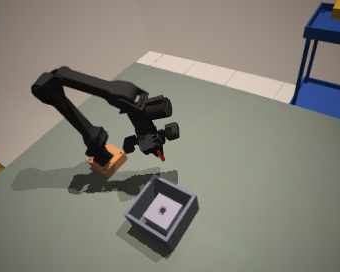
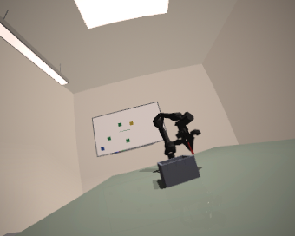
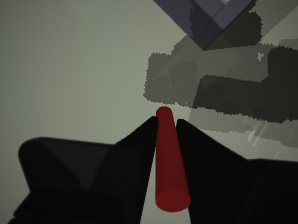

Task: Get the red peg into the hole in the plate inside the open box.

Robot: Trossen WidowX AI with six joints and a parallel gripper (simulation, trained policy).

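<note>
My gripper tip is 110 mm short of the plate, 140 mm to the left of it and 60 mm above it. Also, from my gripper tip: red peg: 10 mm behind, 10 mm above; grey box: 110 mm ahead, 140 mm to the right, 80 mm below.
</note>
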